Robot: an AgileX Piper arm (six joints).
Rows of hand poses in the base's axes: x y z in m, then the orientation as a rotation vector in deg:
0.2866, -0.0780, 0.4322, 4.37, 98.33, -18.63
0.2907, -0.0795, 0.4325, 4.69, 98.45, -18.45
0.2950, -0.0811, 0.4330, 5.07, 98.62, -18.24
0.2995, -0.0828, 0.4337, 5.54, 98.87, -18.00
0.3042, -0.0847, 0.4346, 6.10, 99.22, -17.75
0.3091, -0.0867, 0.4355, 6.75, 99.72, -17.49
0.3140, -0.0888, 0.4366, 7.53, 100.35, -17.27
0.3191, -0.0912, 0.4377, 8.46, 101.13, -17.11
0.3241, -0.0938, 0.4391, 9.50, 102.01, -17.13
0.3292, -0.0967, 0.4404, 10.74, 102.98, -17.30
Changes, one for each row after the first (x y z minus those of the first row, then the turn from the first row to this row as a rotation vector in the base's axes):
0.0041, -0.0015, 0.0003, 0.32, 0.06, -0.11
0.0084, -0.0031, 0.0008, 0.69, 0.17, -0.25
0.0129, -0.0048, 0.0015, 1.15, 0.34, -0.44
0.0176, -0.0067, 0.0024, 1.68, 0.60, -0.69
0.0225, -0.0087, 0.0033, 2.28, 1.01, -0.99
0.0274, -0.0108, 0.0044, 2.95, 1.53, -1.41
0.0325, -0.0132, 0.0055, 3.68, 2.20, -1.98
0.0375, -0.0158, 0.0069, 4.37, 2.98, -2.72
0.0426, -0.0187, 0.0082, 5.08, 3.85, -3.68

